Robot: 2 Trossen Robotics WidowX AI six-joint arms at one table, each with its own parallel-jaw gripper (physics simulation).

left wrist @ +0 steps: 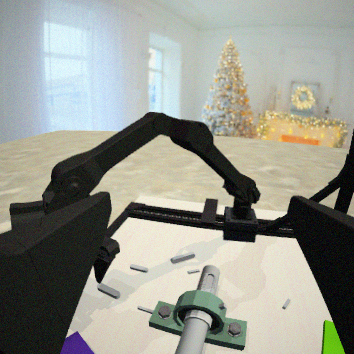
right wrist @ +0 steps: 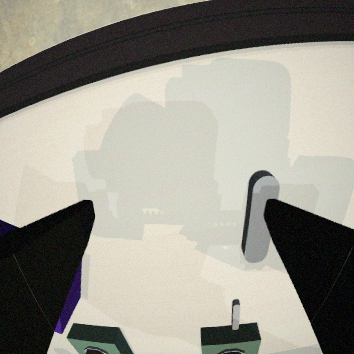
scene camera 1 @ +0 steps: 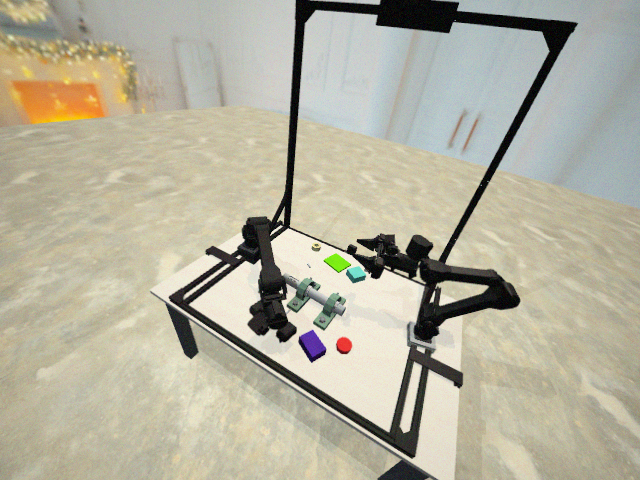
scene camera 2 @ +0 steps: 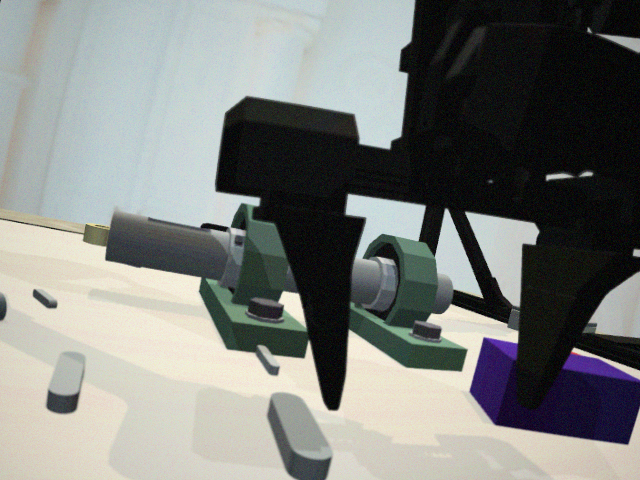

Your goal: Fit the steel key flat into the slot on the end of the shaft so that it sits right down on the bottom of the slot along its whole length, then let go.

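Pixels of known places: left gripper, fingertip midpoint: [left wrist: 202,203] [scene camera 1: 354,247]; right gripper, fingertip midpoint: [left wrist: 84,293] [right wrist: 180,208] [scene camera 1: 272,334] [scene camera 2: 437,408]; left arm's base at its link origin: [scene camera 1: 422,334]; right arm's base at its link origin: [left wrist: 240,214] [scene camera 1: 251,245].
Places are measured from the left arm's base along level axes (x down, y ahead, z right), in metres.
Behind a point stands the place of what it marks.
A grey steel shaft [scene camera 1: 314,293] @(x -0.033, y 0.461, z 0.010 m) [scene camera 2: 166,248] @(x -0.015, y 0.583, z 0.036 m) [left wrist: 208,277] @(x -0.030, y 0.585, z 0.057 m) rests in two green bearing blocks [scene camera 1: 303,291] @(x -0.041, y 0.505, z -0.005 m) [scene camera 2: 261,286] @(x -0.002, y 0.521, z -0.010 m); its slotted end shows in the left wrist view. A rounded grey key [scene camera 2: 299,435] @(x 0.025, y 0.594, z -0.177 m) [right wrist: 258,218] @(x 0.025, y 0.586, z -0.170 m) [left wrist: 109,291] @(x 0.025, y 0.580, z -0.159 m) lies flat on the table in front of the blocks. My right gripper [scene camera 1: 272,330] @(x 0.005, y 0.551, z -0.204 m) [scene camera 2: 430,405] @(x 0.005, y 0.551, z -0.204 m) [right wrist: 180,208] @(x 0.005, y 0.551, z -0.204 m) is open, low over the table, and the key lies just inside one fingertip, apart from it. My left gripper [scene camera 1: 359,251] @(x -0.325, y 0.350, z 0.000 m) [left wrist: 202,203] @(x -0.325, y 0.350, z 0.000 m) is open and empty, held high at the far side of the table.
Several smaller grey keys [left wrist: 182,258] @(x 0.026, y 0.706, z 0.005 m) [left wrist: 139,268] @(x 0.027, y 0.663, z -0.104 m) [scene camera 2: 267,359] @(x 0.029, y 0.550, z -0.080 m) [right wrist: 236,313] @(x 0.029, y 0.548, z -0.079 m) lie around the shaft. A purple block [scene camera 1: 312,345] @(x -0.005, y 0.402, z -0.199 m) [scene camera 2: 499,386] @(x 0.014, y 0.452, z -0.175 m) and a red disc [scene camera 1: 344,345] @(x 0.009, y 0.291, z -0.150 m) lie near the front. A green square [scene camera 1: 337,262] @(x 0.025, y 0.417, z 0.314 m), a teal block [scene camera 1: 356,273] @(x -0.001, y 0.309, z 0.242 m) and a yellow ring [scene camera 1: 315,247] @(x 0.010, y 0.558, z 0.368 m) lie at the back.
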